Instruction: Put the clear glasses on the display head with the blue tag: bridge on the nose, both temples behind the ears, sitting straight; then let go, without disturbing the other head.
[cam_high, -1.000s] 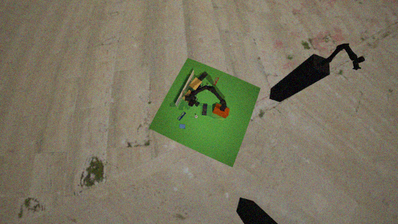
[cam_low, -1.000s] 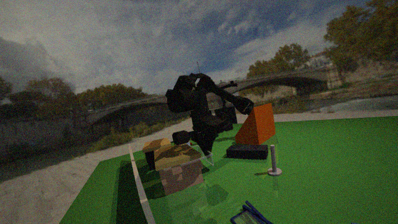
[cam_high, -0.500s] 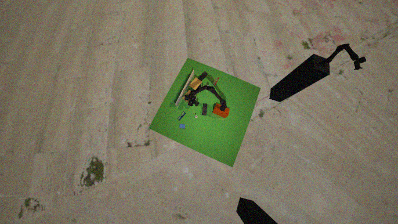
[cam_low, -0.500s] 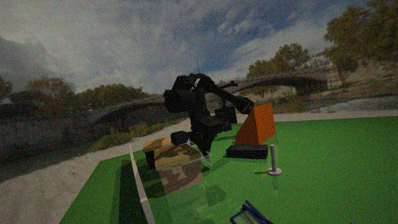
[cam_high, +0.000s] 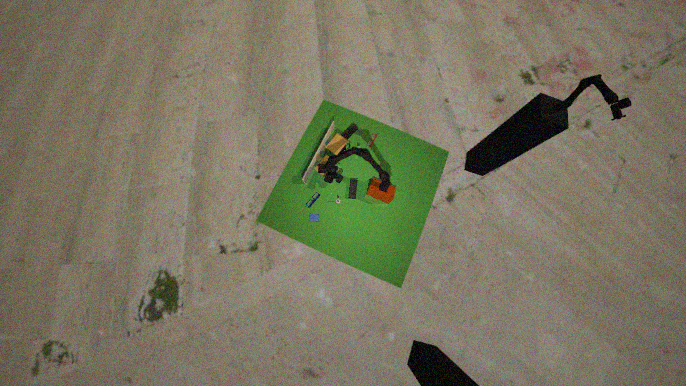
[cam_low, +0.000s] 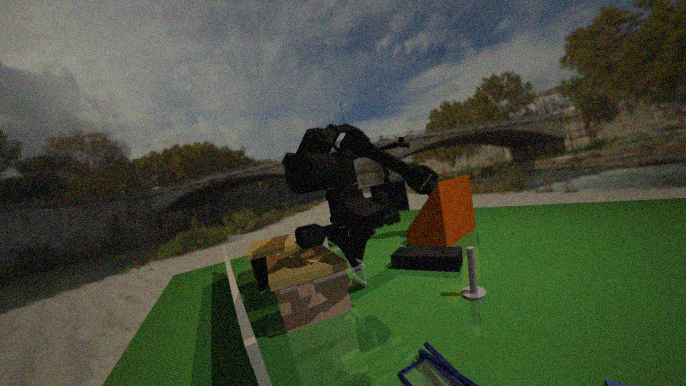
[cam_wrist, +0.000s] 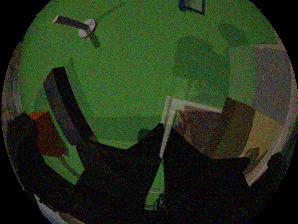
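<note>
My gripper tip is now 5 cm short of the display head, 5 cm to the left of it and 1 cm above it. The rest, counted from my gripper tip: small blue square: 4 cm ahead, 36 cm to the left, 6 cm below; grey peg: 10 cm behind, 17 cm to the left, 4 cm below; pale strip: 18 cm ahead, 19 cm to the right, 1 cm below.
</note>
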